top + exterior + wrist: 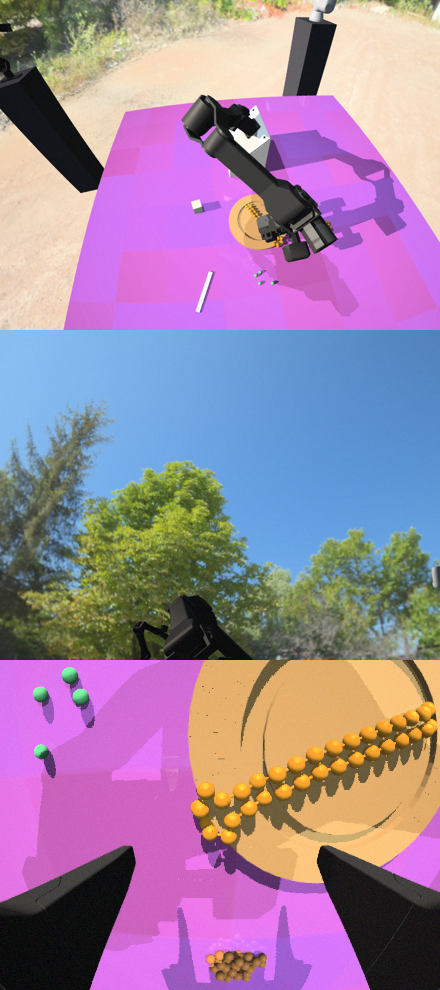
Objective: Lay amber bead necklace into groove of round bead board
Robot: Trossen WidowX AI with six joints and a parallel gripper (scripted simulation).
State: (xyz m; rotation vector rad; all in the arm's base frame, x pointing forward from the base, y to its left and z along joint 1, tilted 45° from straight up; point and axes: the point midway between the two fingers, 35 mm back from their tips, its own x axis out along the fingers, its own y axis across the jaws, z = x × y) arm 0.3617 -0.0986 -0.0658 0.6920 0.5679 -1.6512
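My gripper tip is now 90 mm past the round tan bead board, 40 mm to the left of it and 40 mm above it. Also, from my gripper tip: small cream cube (230 mm to the right, 190 mm behind, 30 mm below); then white bar (260 mm to the right, 90 mm ahead, 50 mm below).
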